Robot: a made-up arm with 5 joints. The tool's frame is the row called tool.
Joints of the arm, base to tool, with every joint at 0 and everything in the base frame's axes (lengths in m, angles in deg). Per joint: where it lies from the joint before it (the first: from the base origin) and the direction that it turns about. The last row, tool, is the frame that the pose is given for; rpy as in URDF.
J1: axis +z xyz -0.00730 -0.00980 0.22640
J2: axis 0 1 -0.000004 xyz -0.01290 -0.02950 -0.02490
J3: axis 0 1 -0.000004 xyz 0.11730 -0.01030 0.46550
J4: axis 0 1 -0.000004 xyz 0.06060 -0.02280 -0.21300
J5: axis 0 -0.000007 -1 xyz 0.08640 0.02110 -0.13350
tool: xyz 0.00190 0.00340 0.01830 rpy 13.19 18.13 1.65
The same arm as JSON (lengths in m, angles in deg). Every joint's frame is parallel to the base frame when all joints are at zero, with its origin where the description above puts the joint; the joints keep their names.
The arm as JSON. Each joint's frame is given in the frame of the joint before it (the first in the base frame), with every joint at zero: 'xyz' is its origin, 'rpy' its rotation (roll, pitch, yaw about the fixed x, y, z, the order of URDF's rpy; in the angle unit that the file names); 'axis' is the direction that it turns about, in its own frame. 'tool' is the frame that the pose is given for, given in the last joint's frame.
{
  "units": {
    "length": "m",
    "angle": "deg"
  },
  "joints": [
    {
      "name": "J1",
      "type": "revolute",
      "origin": {
        "xyz": [
          -0.0073,
          -0.0098,
          0.2264
        ],
        "rpy": [
          0.0,
          0.0,
          0.0
        ]
      },
      "axis": [
        0.0,
        0.0,
        1.0
      ]
    },
    {
      "name": "J2",
      "type": "revolute",
      "origin": {
        "xyz": [
          -0.0129,
          -0.0295,
          -0.0249
        ],
        "rpy": [
          0.0,
          0.0,
          0.0
        ]
      },
      "axis": [
        0.0,
        1.0,
        0.0
      ]
    },
    {
      "name": "J3",
      "type": "revolute",
      "origin": {
        "xyz": [
          0.1173,
          -0.0103,
          0.4655
        ],
        "rpy": [
          0.0,
          0.0,
          0.0
        ]
      },
      "axis": [
        0.0,
        1.0,
        0.0
      ]
    },
    {
      "name": "J4",
      "type": "revolute",
      "origin": {
        "xyz": [
          0.0606,
          -0.0228,
          -0.213
        ],
        "rpy": [
          0.0,
          0.0,
          0.0
        ]
      },
      "axis": [
        0.0,
        1.0,
        0.0
      ]
    },
    {
      "name": "J5",
      "type": "revolute",
      "origin": {
        "xyz": [
          0.0864,
          0.0211,
          -0.1335
        ],
        "rpy": [
          0.0,
          0.0,
          0.0
        ]
      },
      "axis": [
        0.0,
        0.0,
        -1.0
      ]
    }
  ],
  "tool": {
    "origin": {
      "xyz": [
        0.0019,
        0.0034,
        0.0183
      ],
      "rpy": [
        13.19,
        18.13,
        1.65
      ]
    }
  }
}

